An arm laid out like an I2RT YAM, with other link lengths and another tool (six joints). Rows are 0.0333 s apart.
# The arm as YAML. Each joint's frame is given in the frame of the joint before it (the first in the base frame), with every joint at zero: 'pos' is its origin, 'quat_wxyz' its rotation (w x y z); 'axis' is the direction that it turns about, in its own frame. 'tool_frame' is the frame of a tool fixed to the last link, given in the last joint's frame.
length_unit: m
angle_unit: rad
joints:
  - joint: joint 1
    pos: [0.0, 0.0, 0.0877]
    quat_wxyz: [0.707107, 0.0, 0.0, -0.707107]
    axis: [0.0, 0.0, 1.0]
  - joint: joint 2
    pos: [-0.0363, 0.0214, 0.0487]
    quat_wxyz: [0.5, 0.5, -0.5, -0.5]
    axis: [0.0, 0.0, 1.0]
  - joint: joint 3
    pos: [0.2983, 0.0, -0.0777]
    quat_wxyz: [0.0, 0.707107, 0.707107, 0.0]
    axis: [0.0, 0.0, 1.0]
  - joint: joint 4
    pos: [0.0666, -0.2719, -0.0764]
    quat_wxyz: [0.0, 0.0, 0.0, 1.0]
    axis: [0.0, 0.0, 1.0]
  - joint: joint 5
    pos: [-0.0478, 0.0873, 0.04]
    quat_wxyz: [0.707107, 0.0, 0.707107, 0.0]
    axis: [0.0, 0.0, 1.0]
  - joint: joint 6
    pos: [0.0, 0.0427, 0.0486]
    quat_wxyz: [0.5, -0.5, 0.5, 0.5]
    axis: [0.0, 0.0, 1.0]
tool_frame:
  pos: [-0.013, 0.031, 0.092]
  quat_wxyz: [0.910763, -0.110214, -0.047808, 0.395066]
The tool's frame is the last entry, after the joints.
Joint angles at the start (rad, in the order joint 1, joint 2, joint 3, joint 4, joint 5, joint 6):
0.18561 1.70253 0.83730 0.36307 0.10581 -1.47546
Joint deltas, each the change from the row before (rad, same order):
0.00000 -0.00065 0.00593 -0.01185 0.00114 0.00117
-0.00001 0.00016 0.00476 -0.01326 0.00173 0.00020
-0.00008 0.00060 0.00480 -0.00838 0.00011 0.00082
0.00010 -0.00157 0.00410 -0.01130 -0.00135 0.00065
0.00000 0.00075 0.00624 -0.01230 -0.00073 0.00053
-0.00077 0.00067 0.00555 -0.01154 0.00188 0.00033
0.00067 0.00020 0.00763 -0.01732 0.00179 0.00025
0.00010 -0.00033 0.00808 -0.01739 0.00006 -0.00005
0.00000 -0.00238 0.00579 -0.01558 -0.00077 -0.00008
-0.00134 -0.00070 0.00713 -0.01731 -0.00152 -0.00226
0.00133 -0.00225 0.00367 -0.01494 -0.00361 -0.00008
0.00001 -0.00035 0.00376 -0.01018 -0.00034 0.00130
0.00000 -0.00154 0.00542 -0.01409 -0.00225 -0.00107
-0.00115 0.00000 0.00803 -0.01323 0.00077 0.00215
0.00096 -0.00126 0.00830 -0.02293 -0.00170 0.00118
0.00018 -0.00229 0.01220 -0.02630 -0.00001 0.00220
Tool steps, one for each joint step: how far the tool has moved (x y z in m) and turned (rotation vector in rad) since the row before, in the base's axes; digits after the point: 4 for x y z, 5 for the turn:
0.0004 -0.0001 0.0004 -0.00049 0.00514 -0.00156
0.0001 -0.0002 -0.0007 -0.00226 0.00837 -0.00162
0.0005 0.0000 0.0001 -0.00011 0.00414 -0.00058
0.0000 0.0002 0.0002 0.00019 0.00569 0.00095
0.0005 0.0002 -0.0002 -0.00044 0.00679 0.00036
0.0004 -0.0006 -0.0002 -0.00189 0.00639 -0.00255
0.0003 0.0001 -0.0003 -0.00252 0.00956 -0.00099
0.0004 0.0001 0.0002 -0.00173 0.00882 0.00008
-0.0001 0.0001 0.0005 -0.00103 0.00735 0.00069
0.0002 -0.0004 0.0000 -0.00284 0.00936 0.00115
-0.0007 0.0010 -0.0004 0.00022 0.00923 0.00439
-0.0001 0.0000 -0.0002 0.00015 0.00607 -0.00042
-0.0001 0.0003 0.0003 -0.00097 0.00719 0.00246
0.0007 -0.0006 0.0009 0.00039 0.00514 -0.00299
-0.0004 0.0006 -0.0003 -0.00053 0.01338 0.00168
0.0001 0.0000 0.0013 -0.00038 0.01172 -0.00109

